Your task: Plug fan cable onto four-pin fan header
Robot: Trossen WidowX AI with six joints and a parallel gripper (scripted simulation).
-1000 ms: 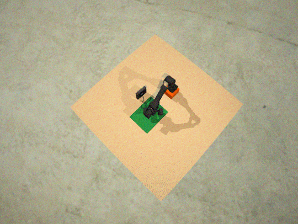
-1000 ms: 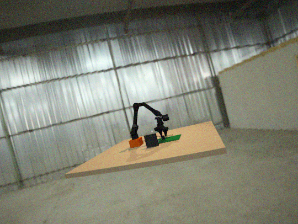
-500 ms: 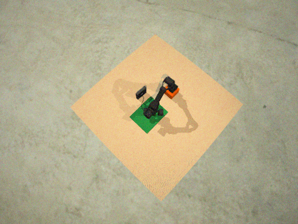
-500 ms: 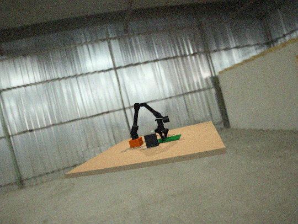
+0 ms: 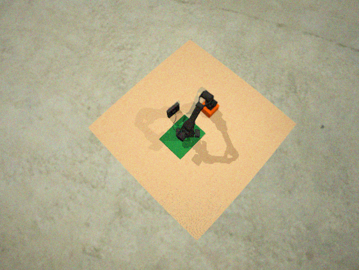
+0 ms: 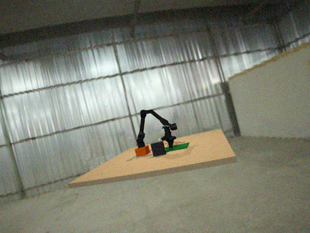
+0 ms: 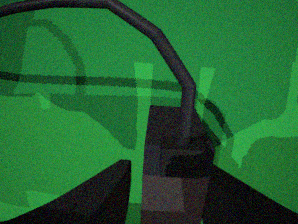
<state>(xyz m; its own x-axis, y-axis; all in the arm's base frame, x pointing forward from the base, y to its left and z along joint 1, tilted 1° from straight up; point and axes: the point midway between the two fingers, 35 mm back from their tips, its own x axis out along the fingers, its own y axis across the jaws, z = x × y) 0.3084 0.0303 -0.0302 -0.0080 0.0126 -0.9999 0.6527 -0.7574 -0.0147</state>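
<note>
My gripper tip is 30 mm to the left of the green board, 30 mm short of it and 30 mm above it. From my gripper tip the other things lie so: white four-pin fan header (70 mm to the right, 60 mm behind, 20 mm below); then black fan (230 mm to the right, 70 mm behind, 40 mm above); then black plug (10 mm behind, 10 mm above).
</note>
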